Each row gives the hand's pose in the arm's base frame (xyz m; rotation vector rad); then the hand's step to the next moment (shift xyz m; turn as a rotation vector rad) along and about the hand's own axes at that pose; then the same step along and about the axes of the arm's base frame.
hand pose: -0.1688 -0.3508 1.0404 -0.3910 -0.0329 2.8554
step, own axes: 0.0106 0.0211 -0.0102 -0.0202 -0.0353 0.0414
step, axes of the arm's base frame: -0.0124 -0.0178 -0.0138 0.0166 0.0294 0.0472
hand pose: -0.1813 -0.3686 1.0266 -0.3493 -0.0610 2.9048
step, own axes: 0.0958 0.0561 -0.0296 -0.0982 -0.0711 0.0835
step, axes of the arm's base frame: -0.0954 -0.0335 -0.0545 0.0880 0.0468 0.1084
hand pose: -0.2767 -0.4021 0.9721 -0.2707 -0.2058 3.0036
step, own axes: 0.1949 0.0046 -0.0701 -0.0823 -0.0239 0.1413
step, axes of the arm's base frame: -0.1779 0.0295 -0.1020 0.0567 -0.0047 0.1551
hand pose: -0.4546 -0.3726 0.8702 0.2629 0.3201 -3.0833
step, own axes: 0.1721 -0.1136 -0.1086 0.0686 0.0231 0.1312
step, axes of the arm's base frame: -0.1571 0.1313 -0.1112 -0.0880 -0.0506 0.1102
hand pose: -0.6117 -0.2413 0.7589 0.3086 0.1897 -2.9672
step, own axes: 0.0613 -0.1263 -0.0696 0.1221 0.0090 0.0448
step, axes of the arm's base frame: -0.0665 0.1252 -0.0668 -0.1253 -0.0319 0.0164
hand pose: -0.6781 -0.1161 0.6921 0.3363 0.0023 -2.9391
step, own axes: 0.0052 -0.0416 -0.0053 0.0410 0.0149 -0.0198
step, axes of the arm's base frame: -0.0113 0.0401 -0.0071 -0.0321 -0.0216 -0.0282
